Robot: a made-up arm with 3 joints. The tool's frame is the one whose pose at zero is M.
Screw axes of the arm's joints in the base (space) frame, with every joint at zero. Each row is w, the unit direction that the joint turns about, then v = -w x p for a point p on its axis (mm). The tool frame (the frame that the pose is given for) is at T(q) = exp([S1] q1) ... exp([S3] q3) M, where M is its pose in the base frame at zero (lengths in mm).
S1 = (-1, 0, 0, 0, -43, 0)
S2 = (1, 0, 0, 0, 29.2, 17.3)
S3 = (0, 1, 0, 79, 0, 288.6)
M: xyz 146.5 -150.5 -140.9 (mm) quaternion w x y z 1 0 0 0
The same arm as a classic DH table. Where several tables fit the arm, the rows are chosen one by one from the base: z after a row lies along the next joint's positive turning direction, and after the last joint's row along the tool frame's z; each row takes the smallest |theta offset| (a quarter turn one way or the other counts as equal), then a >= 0, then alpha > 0; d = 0 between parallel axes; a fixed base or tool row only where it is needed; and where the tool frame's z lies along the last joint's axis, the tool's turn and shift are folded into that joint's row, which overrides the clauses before.
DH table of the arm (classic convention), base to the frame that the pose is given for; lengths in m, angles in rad. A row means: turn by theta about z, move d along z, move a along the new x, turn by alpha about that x. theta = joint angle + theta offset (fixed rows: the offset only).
base (fixed): a 0, alpha 1.5708, d 0.043, theta_offset -1.5708
joint 1: a 0.0221, alpha 3.1416, d 0, theta_offset -0.6733
joint 2: a 0.1082, alpha -1.5708, d 0.2886, theta_offset 0.8975
joint 3: a 0.1421, alpha -1.5708, d -0.1332, theta_offset 1.5708
tool (fixed): a 0, alpha 0, d -0.0619, theta_offset 3.1416

